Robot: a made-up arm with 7 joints.
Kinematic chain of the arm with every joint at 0, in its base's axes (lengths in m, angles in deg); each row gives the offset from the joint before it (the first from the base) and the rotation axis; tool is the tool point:
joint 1: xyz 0 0 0.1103 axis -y
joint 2: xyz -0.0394 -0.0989 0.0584 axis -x
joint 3: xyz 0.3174 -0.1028 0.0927 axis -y
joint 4: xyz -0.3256 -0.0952 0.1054 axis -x
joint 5: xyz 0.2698 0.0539 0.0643 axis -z
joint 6: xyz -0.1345 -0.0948 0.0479 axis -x
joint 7: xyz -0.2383 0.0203 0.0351 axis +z
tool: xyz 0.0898 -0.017 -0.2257
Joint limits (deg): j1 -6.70..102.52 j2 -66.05..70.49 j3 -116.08..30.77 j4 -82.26..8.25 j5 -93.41..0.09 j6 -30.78..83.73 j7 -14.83..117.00
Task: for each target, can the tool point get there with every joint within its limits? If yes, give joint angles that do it. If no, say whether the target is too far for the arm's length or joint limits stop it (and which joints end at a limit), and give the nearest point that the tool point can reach.
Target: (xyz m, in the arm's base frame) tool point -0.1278 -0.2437 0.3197
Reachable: yes | joints 71.23 55.33 -16.35 -74.17 -62.23 24.42 30.53
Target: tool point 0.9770 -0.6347 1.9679
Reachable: no: too far | nearest point 0.4018 -0.3069 0.8743 | short by 1.278 m
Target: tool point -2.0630 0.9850 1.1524
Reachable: no: too far | nearest point -0.7139 0.1979 0.5347 | short by 1.680 m
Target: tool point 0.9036 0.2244 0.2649
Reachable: no: joint limits stop it (at a limit: joint 1, joint 2, joint 3, joint 5, joint 6, joint 7) | nearest point 0.7319 0.2224 0.3530 | short by 0.193 m
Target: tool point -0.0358 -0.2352 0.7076
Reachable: yes | joints 21.29 32.02 -81.89 -36.56 -13.09 63.01 28.33
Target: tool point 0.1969 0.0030 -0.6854
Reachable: no: joint limits stop it (at a limit: joint 1, joint 2, joint 3, joint 4, joint 5, joint 6, joint 7) | nearest point 0.2354 -0.1448 -0.4159 | short by 0.310 m
